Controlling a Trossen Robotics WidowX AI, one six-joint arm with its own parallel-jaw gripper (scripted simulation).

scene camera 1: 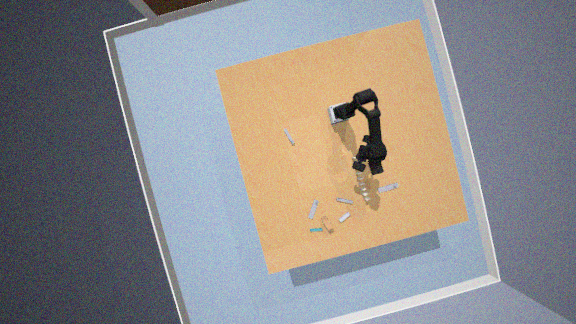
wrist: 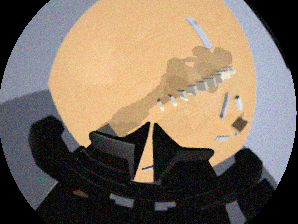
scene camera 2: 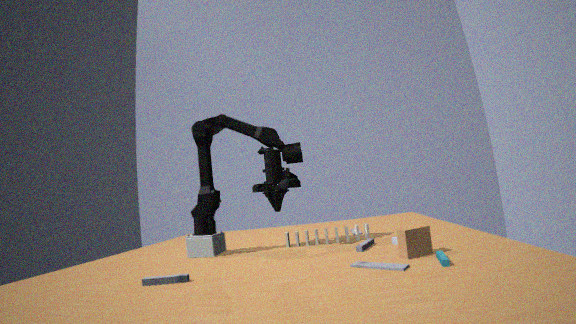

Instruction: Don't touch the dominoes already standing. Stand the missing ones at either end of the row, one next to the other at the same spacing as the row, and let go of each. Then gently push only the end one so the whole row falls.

Path:
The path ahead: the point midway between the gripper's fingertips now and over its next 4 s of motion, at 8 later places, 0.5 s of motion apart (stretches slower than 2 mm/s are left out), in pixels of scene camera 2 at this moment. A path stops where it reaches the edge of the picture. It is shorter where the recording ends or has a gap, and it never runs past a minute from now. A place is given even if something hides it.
My gripper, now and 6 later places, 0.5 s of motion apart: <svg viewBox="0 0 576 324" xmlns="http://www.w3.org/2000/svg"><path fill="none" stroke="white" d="M277 211L274 218L276 223L278 242L285 241L291 229L291 223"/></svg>

